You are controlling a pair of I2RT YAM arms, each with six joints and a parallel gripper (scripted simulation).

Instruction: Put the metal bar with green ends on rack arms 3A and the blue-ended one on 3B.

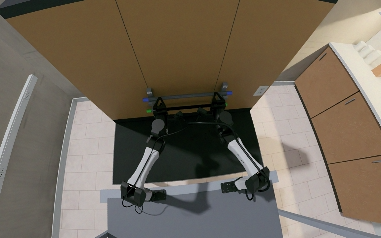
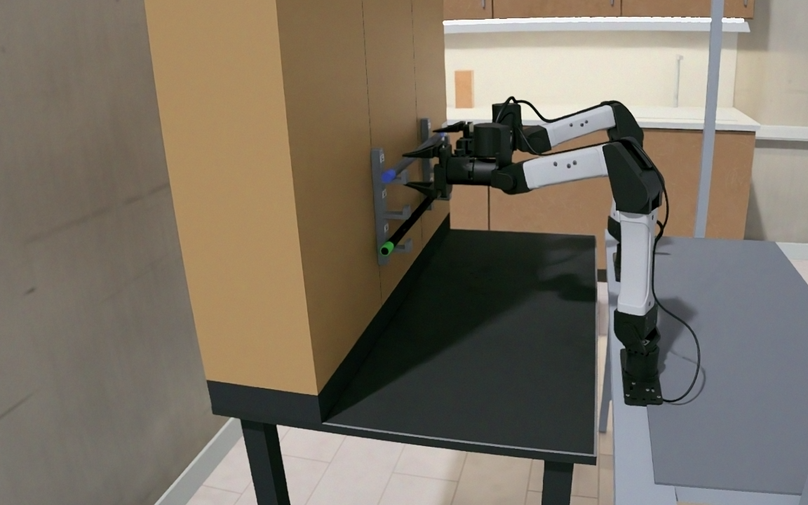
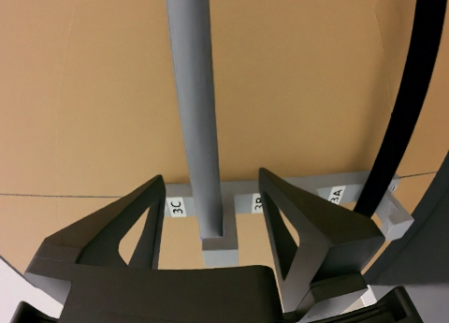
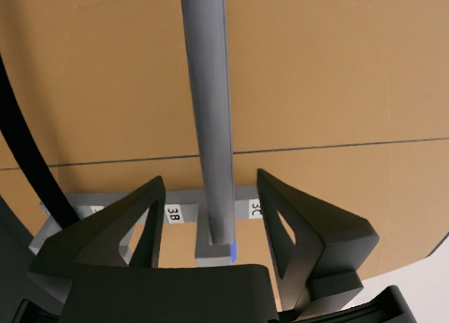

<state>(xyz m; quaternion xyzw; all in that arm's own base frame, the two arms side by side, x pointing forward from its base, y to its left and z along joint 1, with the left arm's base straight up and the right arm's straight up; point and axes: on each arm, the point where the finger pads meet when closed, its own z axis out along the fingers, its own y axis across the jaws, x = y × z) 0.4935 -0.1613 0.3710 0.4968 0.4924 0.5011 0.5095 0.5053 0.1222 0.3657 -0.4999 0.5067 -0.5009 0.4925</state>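
My right gripper is now 1 cm short of the blue-ended grey bar, 15 cm to the right of it and 1 cm below it. From my right hand the other things lie so: green-ended black bar 2 cm ahead, 15 cm to the left, 14 cm below; white outlet plate 5 cm ahead, 33 cm to the right, 6 cm below; brown wall panel 17 cm ahead, 17 cm to the left, 9 cm above.
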